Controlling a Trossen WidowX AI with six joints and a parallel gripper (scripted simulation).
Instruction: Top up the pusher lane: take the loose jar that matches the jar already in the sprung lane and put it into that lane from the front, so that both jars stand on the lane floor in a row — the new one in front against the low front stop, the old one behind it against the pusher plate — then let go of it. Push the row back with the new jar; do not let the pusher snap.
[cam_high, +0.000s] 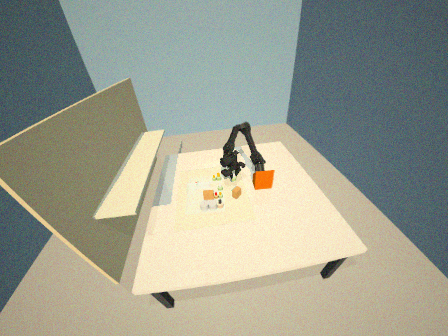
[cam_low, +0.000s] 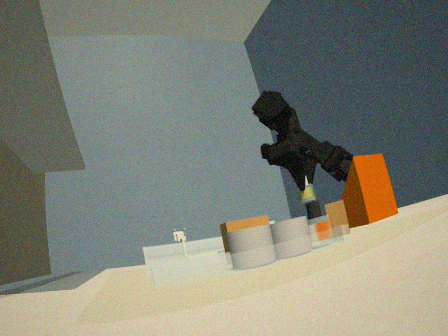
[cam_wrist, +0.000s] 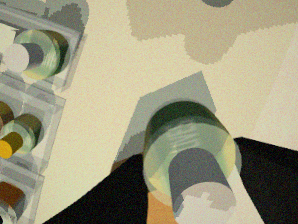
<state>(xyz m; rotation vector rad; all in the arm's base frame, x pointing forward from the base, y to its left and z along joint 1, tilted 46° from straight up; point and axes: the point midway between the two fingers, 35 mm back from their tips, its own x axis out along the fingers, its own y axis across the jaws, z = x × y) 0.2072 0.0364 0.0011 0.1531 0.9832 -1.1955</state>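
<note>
My gripper tip is 1 cm past the tan box, 8 cm to the right of it and 8 cm above it. From my gripper tip the other things lie so: cream pusher plate (22 cm ahead, 2 cm to the right, 7 cm below); shelf (62 cm ahead, 5 cm to the left, 25 cm above).
</note>
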